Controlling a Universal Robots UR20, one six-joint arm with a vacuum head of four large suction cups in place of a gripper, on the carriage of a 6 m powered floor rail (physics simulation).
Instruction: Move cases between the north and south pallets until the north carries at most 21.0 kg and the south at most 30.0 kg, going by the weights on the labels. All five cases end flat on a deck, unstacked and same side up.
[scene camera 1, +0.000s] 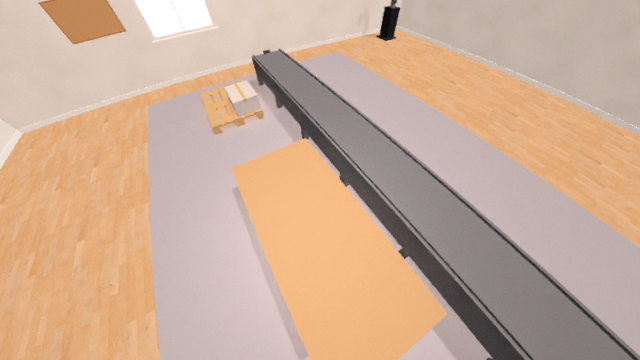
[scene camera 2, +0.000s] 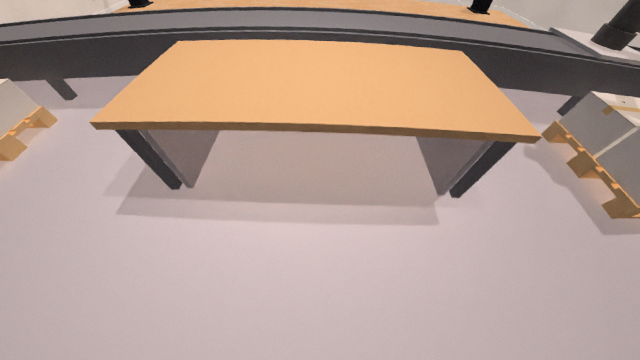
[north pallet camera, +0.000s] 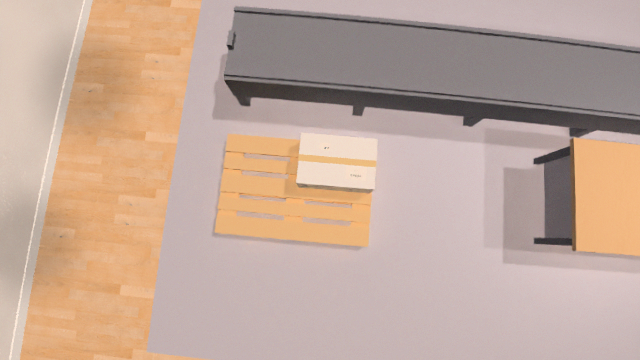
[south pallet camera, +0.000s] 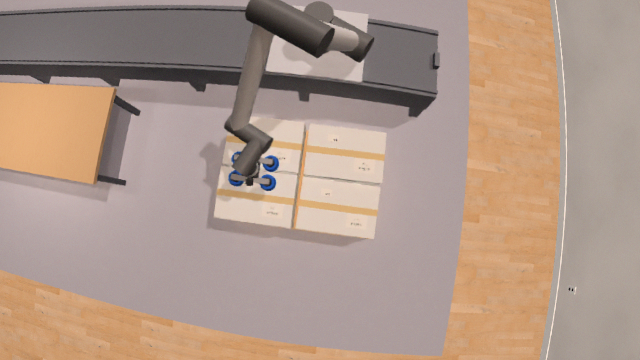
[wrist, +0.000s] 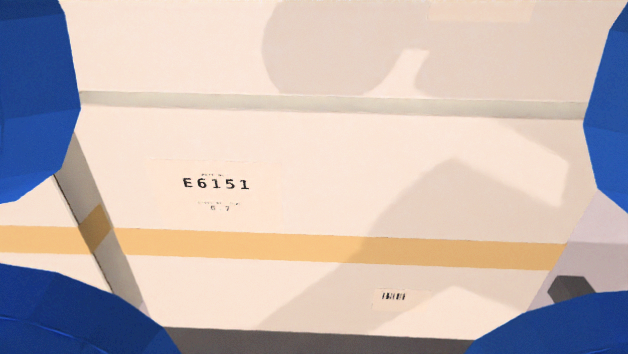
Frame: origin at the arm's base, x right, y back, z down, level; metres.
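Seen in the pictures: hand, its tool point: (wrist: 322, 250); arm's base, origin of its link: (scene camera 2: 605, 44).
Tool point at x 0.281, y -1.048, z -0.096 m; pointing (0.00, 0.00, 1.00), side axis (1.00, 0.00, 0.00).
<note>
Pixels of each thing's top centre, then the offset from my tool point to it. Level surfaces: height alone.
- upper left case, centre of its top: (wrist: 335, 249) (south pallet camera: 263, 142) dz +0.243, dx +0.022, dy +0.247 m
- lower left case, centre of its top: (south pallet camera: 254, 196) dz +0.228, dx +0.020, dy -0.152 m
- upper right case, centre of its top: (south pallet camera: 345, 153) dz +0.235, dx -0.584, dy +0.246 m
- lower right case, centre of its top: (south pallet camera: 338, 207) dz +0.271, dx -0.582, dy -0.149 m
- wooden table, height of its surface: dz +0.136 m
The vacuum head (south pallet camera: 252, 171) is open and empty. It hangs above the two left cases of the south pallet (south pallet camera: 299, 192) (scene camera 2: 582, 165). The upper left case (south pallet camera: 290, 131) (wrist: 320, 175) (scene camera 2: 595, 122) has label E6151, weight seemingly 6.7. The lower left case (south pallet camera: 240, 205) (wrist: 175, 50) (scene camera 2: 625, 160) lies beside it; its label is cut off in the wrist view. The upper right case (south pallet camera: 345, 172) (wrist: 25, 215) and lower right case (south pallet camera: 332, 220) have labels too small to read. One case (north pallet camera: 335, 175) (scene camera 1: 245, 105) lies on the north pallet (north pallet camera: 290, 232) (scene camera 1: 215, 112).
A wooden table (scene camera 1: 325, 240) (scene camera 2: 315, 85) (north pallet camera: 607, 200) (south pallet camera: 50, 130) stands between the pallets. The long floor rail (scene camera 1: 400, 165) (north pallet camera: 425, 60) (south pallet camera: 125, 40) runs beside them. The arm's pale carriage (south pallet camera: 350, 70) sits on it near its south end.
</note>
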